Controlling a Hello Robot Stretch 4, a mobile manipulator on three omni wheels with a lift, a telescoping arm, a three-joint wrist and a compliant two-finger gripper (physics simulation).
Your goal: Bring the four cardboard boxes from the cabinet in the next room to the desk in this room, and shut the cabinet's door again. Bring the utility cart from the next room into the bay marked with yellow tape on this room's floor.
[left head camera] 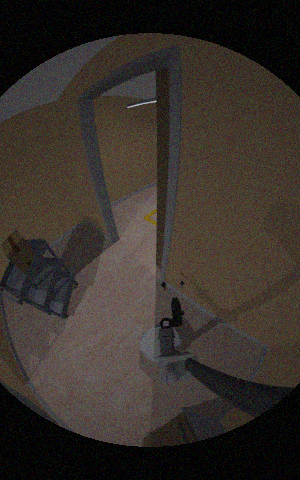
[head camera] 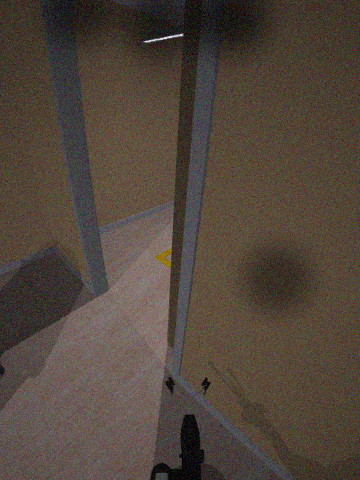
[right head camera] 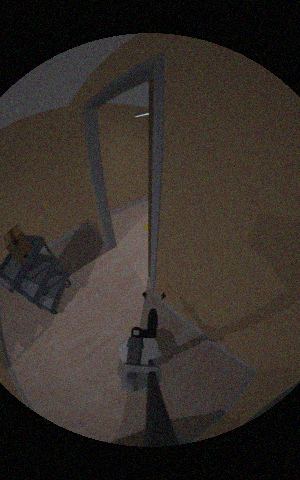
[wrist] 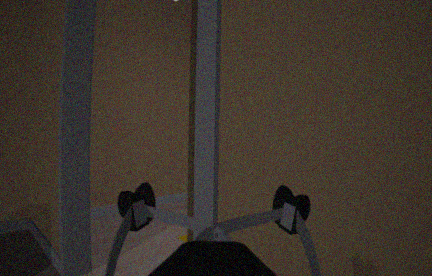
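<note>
The utility cart stands on the floor at the left in both side head views, left of the doorway. One cardboard box rests on its top. A corner of the yellow tape shows through the doorway, cut off by its right side. My gripper is open, with nothing between its fingertips. It is in front of the wall by the foot of the right door post. The desk and a cabinet door cannot be made out.
The grey door frame stands ahead, with its left post farther left. A tan wall fills the right side. Dim brown and grey shapes at the bottom of the left head view are unclear.
</note>
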